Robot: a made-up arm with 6 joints.
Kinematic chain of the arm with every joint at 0, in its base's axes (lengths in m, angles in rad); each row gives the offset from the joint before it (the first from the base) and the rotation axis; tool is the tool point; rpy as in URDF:
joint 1: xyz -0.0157 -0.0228 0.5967 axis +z
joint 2: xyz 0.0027 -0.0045 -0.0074 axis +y
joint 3: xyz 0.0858 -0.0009 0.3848 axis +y
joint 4: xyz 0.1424 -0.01 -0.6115 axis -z
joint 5: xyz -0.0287 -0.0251 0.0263 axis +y
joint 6: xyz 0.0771 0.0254 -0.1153 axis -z
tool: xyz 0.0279 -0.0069 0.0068 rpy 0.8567 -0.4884 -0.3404
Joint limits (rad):
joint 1: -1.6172..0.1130
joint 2: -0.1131..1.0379
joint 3: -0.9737..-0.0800
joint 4: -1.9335..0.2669
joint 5: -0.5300..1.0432
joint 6: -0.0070..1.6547
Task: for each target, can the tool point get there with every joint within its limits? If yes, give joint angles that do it. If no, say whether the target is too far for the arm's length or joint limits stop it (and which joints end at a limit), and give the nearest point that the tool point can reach.
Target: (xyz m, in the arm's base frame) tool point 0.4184 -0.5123 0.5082
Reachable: yes | joints -0.8538 -0.0264 -0.6484 -1.5546 0.4109 0.3025
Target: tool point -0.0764 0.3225 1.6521
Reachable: no: joint limits stop it (at a limit: joint 1, joint 2, joint 3, joint 5, joint 6) | nearest point 0.6786 0.1177 0.8944 | short by 1.089 m
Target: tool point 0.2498 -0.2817 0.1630
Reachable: yes | joints -0.7244 0.5367 -0.3727 -0.3602 -0.0674 1.0096
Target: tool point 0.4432 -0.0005 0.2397
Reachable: yes | joints -0.1339 0.4926 -0.5083 -1.3177 -0.3570 0.2366
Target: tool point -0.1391 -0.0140 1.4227
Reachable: no: joint limits stop it (at a limit: joint 1, joint 2, joint 3, joint 4, joint 5, joint 6) | nearest point -0.1012 -0.7359 0.9144 | short by 0.884 m
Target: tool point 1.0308 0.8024 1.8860
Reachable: no: too far | nearest point 0.6856 0.1030 0.9044 | short by 1.254 m
